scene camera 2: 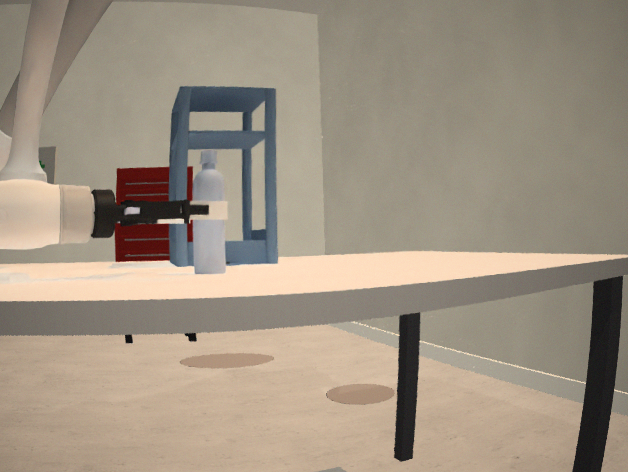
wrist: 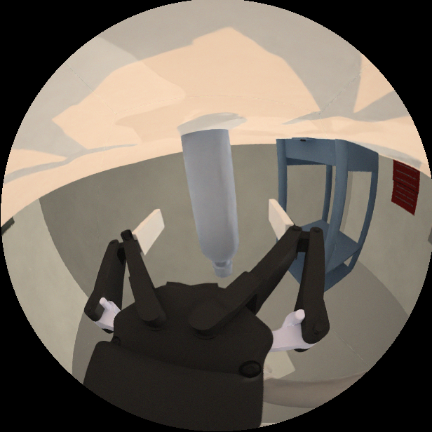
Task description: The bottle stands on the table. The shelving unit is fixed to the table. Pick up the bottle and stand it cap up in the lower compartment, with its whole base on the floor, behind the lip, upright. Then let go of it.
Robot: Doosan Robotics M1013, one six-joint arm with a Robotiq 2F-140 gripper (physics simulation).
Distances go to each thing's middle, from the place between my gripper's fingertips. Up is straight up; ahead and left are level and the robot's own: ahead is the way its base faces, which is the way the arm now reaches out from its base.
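Scene:
My hand is now right at the pale blue bottle point(scene camera 2: 208, 234).

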